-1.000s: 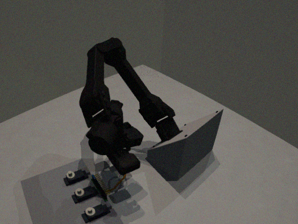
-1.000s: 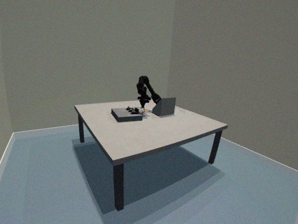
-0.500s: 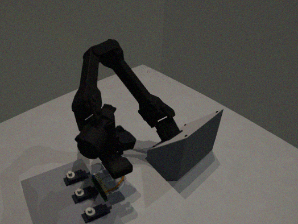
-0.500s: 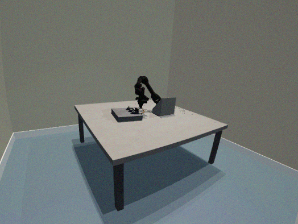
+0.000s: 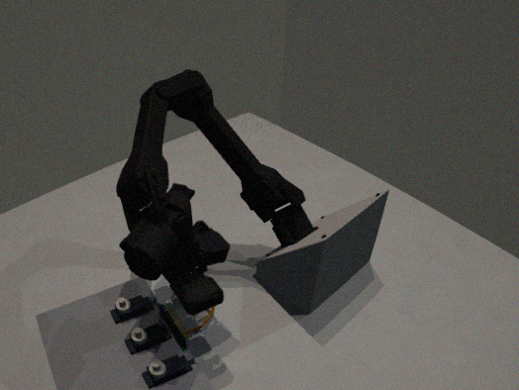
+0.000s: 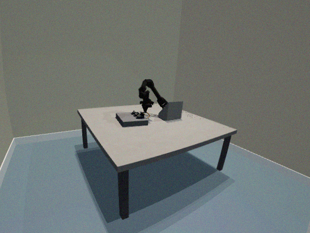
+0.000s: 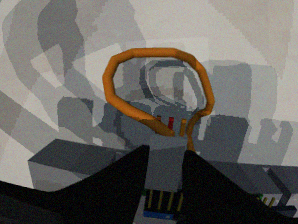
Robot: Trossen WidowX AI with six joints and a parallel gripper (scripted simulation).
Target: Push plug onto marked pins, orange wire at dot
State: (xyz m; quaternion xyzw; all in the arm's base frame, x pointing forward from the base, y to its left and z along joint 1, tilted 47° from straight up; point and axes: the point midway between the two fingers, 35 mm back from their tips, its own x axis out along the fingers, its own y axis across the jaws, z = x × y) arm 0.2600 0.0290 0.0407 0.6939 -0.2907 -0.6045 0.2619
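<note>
Right now the blue mark is 40 mm ahead of my gripper tip. Also, from my gripper tip: grey holder: 210 mm ahead, 50 mm below, 20 mm to the left.
</note>
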